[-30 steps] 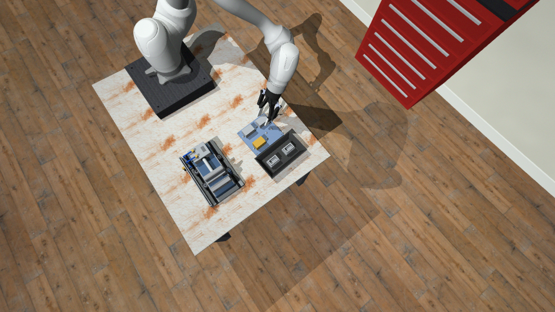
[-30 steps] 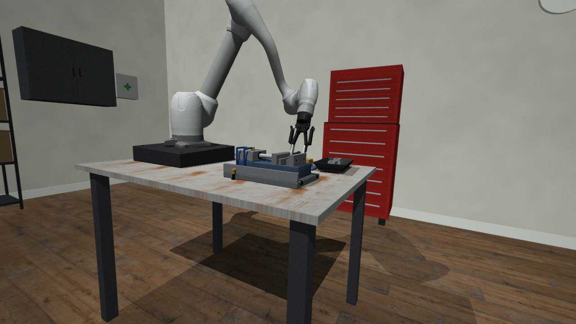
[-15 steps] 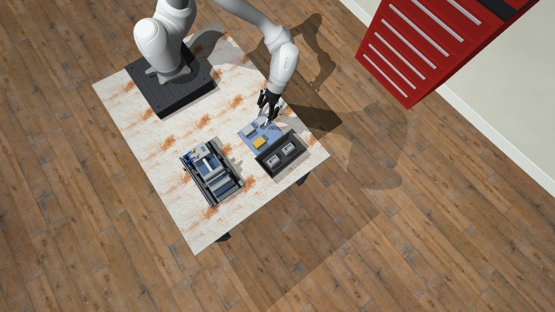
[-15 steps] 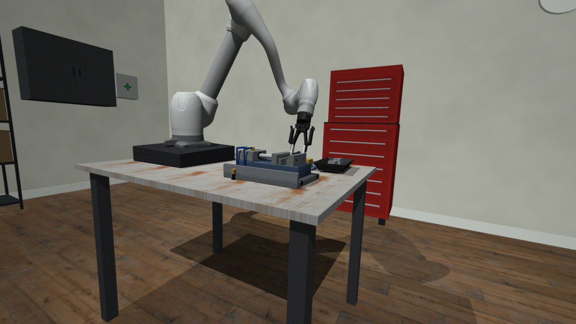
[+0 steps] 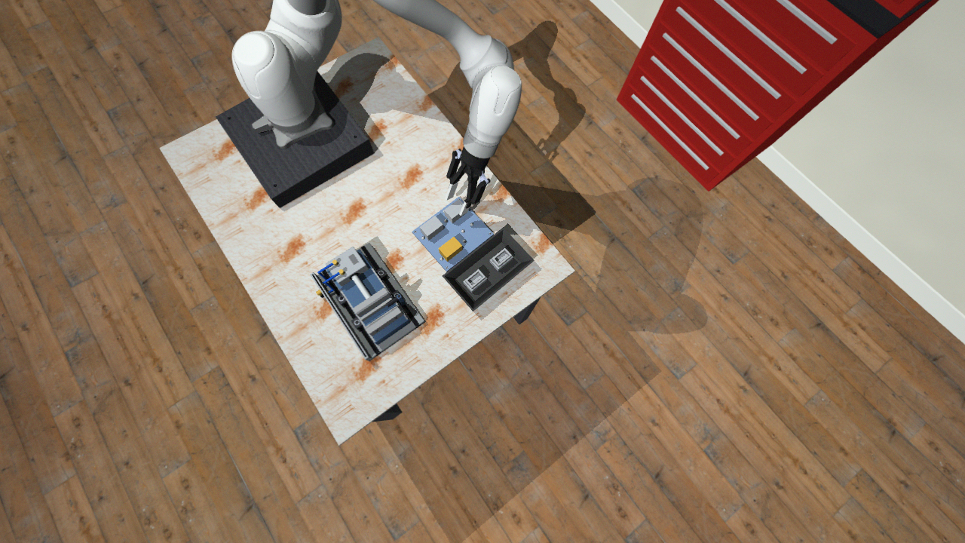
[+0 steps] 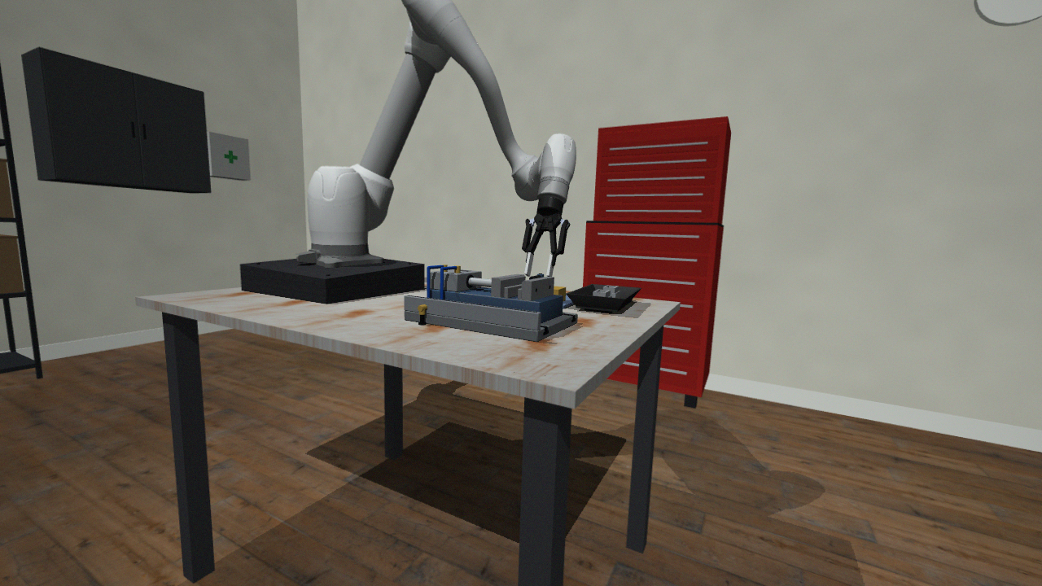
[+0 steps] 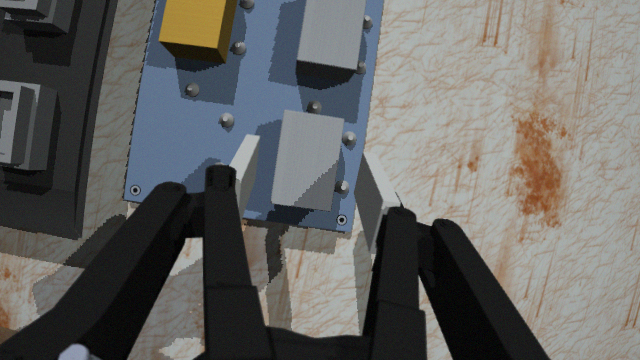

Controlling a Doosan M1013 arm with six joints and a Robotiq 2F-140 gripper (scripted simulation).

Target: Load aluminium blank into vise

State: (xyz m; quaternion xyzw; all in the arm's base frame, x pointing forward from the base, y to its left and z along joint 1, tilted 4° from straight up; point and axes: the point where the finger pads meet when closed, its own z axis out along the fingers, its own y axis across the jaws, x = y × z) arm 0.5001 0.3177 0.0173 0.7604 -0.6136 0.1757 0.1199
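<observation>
Now: the aluminium blank 6 cm below my hand and 1 cm to the right of it. From my hand the other things lie so: work stop 30 cm to the right, 20 cm ahead; brass blank 11 cm ahead, 9 cm to the right, 6 cm below; infeed plate 8 cm below, 6 cm ahead, 5 cm to the right.
</observation>
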